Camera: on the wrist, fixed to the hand. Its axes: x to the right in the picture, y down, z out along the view.
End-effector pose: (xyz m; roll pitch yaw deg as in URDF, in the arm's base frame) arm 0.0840 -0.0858 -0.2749 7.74 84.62 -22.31
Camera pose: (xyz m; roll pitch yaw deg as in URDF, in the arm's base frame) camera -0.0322 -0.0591 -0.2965 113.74 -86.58 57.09
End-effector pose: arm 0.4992 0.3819 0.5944 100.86 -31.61 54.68
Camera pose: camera 0.4104 0.4641 0.5889 -76.30 28.38 -118.30
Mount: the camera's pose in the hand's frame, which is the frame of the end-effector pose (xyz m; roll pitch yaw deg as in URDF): 0.0105 -0.0353 -0.1154 21.24 -5.49 175.84
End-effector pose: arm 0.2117 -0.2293 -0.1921 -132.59 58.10 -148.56
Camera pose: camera 0.0997 -0.2262 -0.1460 155.25 -51.31 29.46
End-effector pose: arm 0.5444 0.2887 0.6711 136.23 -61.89 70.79
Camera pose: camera 0.4295 0.2790 0.7081 -102.18 62.21 -94.51
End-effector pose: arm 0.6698 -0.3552 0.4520 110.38 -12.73 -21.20
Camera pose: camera 0.7215 -0.2460 0.4612 -87.98 10.68 165.51
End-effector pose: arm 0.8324 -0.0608 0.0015 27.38 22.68 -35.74
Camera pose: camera 0.8158 -0.0221 -0.1121 -5.76 -29.46 142.94
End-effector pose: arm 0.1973 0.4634 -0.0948 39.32 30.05 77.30
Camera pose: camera 0.1423 0.4278 -0.1967 -18.47 -36.93 -102.36
